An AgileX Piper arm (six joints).
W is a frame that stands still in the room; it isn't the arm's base.
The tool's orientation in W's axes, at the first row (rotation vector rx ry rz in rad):
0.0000 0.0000 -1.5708
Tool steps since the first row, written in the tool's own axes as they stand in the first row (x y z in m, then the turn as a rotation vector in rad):
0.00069 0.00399 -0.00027 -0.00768 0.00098 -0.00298
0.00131 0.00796 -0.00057 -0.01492 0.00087 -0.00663
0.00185 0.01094 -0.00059 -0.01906 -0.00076 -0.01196
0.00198 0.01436 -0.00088 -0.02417 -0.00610 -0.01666
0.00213 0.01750 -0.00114 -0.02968 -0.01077 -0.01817
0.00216 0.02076 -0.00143 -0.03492 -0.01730 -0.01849
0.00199 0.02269 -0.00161 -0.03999 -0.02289 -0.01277
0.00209 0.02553 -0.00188 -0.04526 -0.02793 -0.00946
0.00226 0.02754 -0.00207 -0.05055 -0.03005 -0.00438
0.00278 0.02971 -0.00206 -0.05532 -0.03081 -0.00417
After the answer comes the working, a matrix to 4 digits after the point.
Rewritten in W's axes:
0.00399 -0.00069 -0.00027 0.00098 0.00768 -0.00298
0.00796 -0.00131 -0.00057 0.00087 0.01492 -0.00663
0.01094 -0.00185 -0.00059 -0.00076 0.01906 -0.01196
0.01436 -0.00198 -0.00088 -0.00610 0.02417 -0.01666
0.01750 -0.00213 -0.00114 -0.01077 0.02968 -0.01817
0.02076 -0.00216 -0.00143 -0.01730 0.03492 -0.01849
0.02269 -0.00199 -0.00161 -0.02289 0.03999 -0.01277
0.02553 -0.00209 -0.00188 -0.02793 0.04526 -0.00946
0.02754 -0.00226 -0.00207 -0.03005 0.05055 -0.00438
0.02971 -0.00278 -0.00206 -0.03081 0.05532 -0.00417

The tool's axes in the first row as the columns of a matrix, in W's axes (rounded; the answer above uses it unrounded):
0.0000 1.0000 0.0000
-1.0000 0.0000 0.0000
0.0000 0.0000 1.0000

